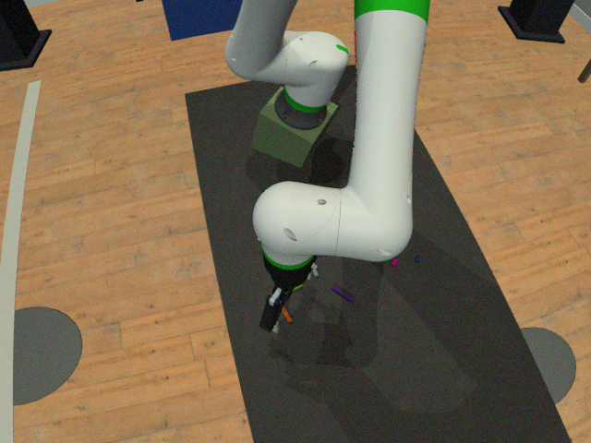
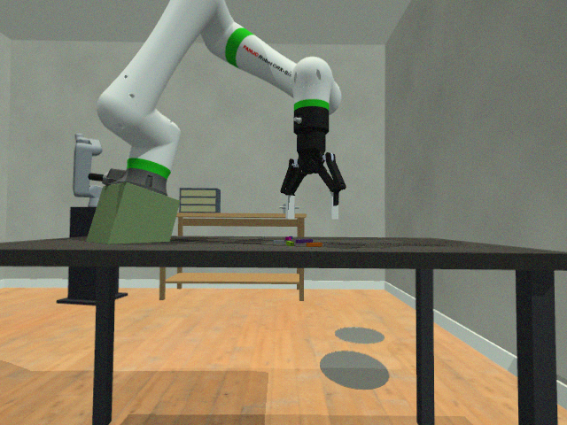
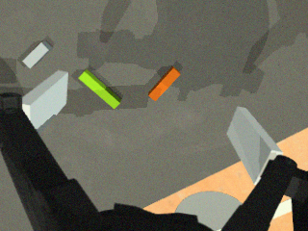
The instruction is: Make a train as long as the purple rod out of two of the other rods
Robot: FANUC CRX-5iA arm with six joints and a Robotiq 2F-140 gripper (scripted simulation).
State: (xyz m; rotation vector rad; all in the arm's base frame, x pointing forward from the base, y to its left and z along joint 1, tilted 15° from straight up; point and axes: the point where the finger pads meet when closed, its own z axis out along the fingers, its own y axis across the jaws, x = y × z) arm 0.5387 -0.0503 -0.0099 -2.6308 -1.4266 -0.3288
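The blue rod is 34 cm to the left of my hand, 12 cm behind it and 7 cm below it. Round my hand: orange rod (7 cm below, 1 cm to the right, 1 cm ahead); grey rod (10 cm behind, 7 cm to the left, 7 cm below); lime rod (7 cm below, 6 cm behind, 1 cm to the left).
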